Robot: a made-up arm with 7 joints.
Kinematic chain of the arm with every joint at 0, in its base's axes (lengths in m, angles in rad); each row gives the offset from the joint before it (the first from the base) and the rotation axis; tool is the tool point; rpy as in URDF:
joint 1: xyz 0 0 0.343 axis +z
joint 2: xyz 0 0 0 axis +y
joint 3: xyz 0 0 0.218 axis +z
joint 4: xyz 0.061 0 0 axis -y
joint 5: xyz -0.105 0 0.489 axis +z
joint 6: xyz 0 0 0 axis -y
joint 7: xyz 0.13 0 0 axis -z
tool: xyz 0 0 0 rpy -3.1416 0 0
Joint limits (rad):
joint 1: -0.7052..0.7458
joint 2: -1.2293..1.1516
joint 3: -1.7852..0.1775
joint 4: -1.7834..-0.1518
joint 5: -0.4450..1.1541
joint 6: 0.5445..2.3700
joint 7: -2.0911..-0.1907
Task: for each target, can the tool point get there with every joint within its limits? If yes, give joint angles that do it. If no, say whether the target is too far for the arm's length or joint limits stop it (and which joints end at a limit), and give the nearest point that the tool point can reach.
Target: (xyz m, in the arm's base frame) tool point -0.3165 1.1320 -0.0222
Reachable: no: too far | nearest point 0.2442 0.5110 -0.0157 | short by 0.837 m
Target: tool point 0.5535 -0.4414 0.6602
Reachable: yes | joints -0.0907 0.1625 -0.6192 -1.5136 0.1607 1.9807 -1.7574
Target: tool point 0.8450 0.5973 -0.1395
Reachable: no: too far | nearest point 0.6171 0.4362 0.0379 | short by 0.331 m
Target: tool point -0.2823 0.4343 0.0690
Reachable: no: joint limits stop it (at a limit: joint 1, joint 2, joint 3, joint 4, joint 6) | nearest point 0.1369 0.4004 -0.1351 | short by 0.467 m
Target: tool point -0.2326 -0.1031 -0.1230
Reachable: no: joint limits stop it (at a limit: joint 1, joint 2, joint 4, joint 6) | nearest point 0.0242 -0.4294 -0.0908 | short by 0.417 m
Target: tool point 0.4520 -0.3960 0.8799
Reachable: yes | joints 0.0158 0.4175 -1.1648 -0.7525 0.1969 0.9363 -0.5454
